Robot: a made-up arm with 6 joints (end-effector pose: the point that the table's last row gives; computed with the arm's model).
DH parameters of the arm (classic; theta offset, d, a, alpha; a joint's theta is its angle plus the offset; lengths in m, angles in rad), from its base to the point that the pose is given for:
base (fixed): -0.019 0 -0.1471 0
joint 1: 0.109 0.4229 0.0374 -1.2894
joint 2: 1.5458 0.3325 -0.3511 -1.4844
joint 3: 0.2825 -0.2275 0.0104 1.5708
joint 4: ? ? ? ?
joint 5: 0 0.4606 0.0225 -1.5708
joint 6: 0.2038 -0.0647 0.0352 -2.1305
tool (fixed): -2.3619 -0.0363 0 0
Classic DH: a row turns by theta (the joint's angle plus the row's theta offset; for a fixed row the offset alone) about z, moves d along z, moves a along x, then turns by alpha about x.
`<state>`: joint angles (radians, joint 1 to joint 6).
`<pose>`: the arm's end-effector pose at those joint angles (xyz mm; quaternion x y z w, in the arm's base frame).
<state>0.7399 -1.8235 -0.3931 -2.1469 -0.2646 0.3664</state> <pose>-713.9 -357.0 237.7 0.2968 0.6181 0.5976 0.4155</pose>
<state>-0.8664 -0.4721 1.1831 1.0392 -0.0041 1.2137</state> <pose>-225.6 -300.8 965.8 -0.0360 0.1881 -0.4685 0.8624</pose>
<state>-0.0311 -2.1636 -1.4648 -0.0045 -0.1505 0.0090</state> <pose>-673.7 67.1 936.9 -0.0355 0.8852 -0.1039 0.4522</pose>
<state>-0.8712 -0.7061 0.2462 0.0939 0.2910 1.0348</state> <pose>-2.4 -257.7 1112.2 -0.1405 -0.5189 -0.0193 0.8430</pose>
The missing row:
joint 4: 0 -0.1132 -0.0356 1.5708
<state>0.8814 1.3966 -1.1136 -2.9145 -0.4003 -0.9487</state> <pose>-75.3 263.2 798.1 0.5521 0.7877 -0.1417 0.2338</pose>
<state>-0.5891 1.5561 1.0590 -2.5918 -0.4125 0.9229</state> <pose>609.2 114.5 715.3 0.0224 -0.7169 0.5807 0.3852</pose>
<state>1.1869 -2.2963 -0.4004 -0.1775 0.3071 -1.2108</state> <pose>-403.9 -705.3 676.6 0.0089 0.5688 0.6957 0.4387</pose>
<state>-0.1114 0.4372 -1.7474 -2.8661 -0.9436 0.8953</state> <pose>-236.6 181.4 723.4 -0.4726 -0.3136 -0.6497 0.5062</pose>
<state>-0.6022 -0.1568 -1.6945 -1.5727 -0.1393 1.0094</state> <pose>-79.3 -277.0 661.1 -0.0517 -0.8626 -0.4250 0.2694</pose>
